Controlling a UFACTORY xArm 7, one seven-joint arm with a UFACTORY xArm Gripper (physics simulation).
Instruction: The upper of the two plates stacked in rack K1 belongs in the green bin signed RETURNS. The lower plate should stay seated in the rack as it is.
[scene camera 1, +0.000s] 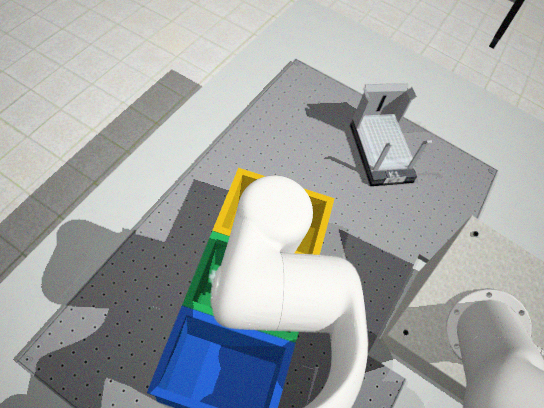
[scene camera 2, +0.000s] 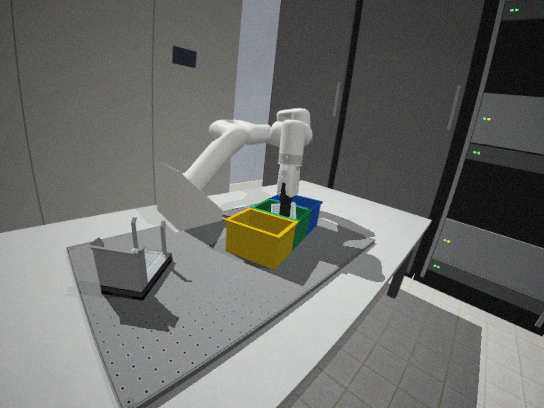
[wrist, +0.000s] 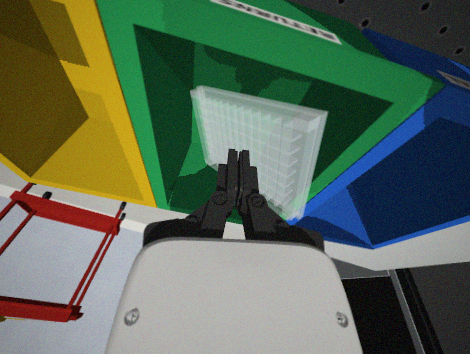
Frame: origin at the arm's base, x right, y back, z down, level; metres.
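Seen in the pictures: gripper, between the fingertips: (wrist: 236, 161); arm's base, origin of its link: (scene camera 1: 487, 327) (scene camera 2: 190, 186).
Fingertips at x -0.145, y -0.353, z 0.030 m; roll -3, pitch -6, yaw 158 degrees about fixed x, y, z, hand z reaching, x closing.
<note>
Pixels of each thing's middle, then the offset from my fingertips to it. "spot": a spot on its surface instead. Level surfaces: height alone.
- Rack K1, middle of its body: (scene camera 1: 389, 134) (scene camera 2: 136, 254) dx +0.446, dy +0.062, dz +0.016 m
- clear white plate, middle of its body: (scene camera 1: 384, 140) (scene camera 2: 136, 266) dx +0.451, dy +0.058, dz +0.044 m
- clear plate, middle of its body: (wrist: 241, 147) (scene camera 2: 283, 219) dx -0.002, dy +0.004, dz +0.014 m
- blue bin, a spot on its surface: (scene camera 1: 170, 360) spot: dx -0.149, dy -0.024, dz -0.003 m
- tall back panel, a spot on its surface: (scene camera 1: 371, 102) spot: dx +0.483, dy -0.003, dz +0.000 m
- perforated grey board, height of its surface: dz +0.076 m
Rack K1 (scene camera 1: 395, 178) (scene camera 2: 120, 270) holds a clear white plate (scene camera 1: 385, 140) (scene camera 2: 156, 261) lying flat; one plate shows there. Another clear plate (scene camera 2: 276, 208) (wrist: 270, 130) is tilted in the green RETURNS bin (scene camera 1: 201, 272) (scene camera 2: 301, 230) (wrist: 131, 90); in the wrist view one corner overlaps the rim by the blue bin. My gripper (scene camera 2: 285, 214) (wrist: 236, 161) is shut and empty, pointing down at the green bin, its tips over or against the plate; I cannot tell if they touch. In scene camera 1 the arm hides the gripper and most of the green bin.
The yellow bin (scene camera 1: 227, 210) (scene camera 2: 257, 245) (wrist: 115, 165) and the blue bin (scene camera 1: 170, 360) (scene camera 2: 315, 217) (wrist: 360, 200) stand against either side of the green bin. Rack K1 has a tall back panel (scene camera 1: 371, 102) and two upright posts. All stand on a perforated grey board (scene camera 1: 280, 115) (scene camera 2: 200, 320).
</note>
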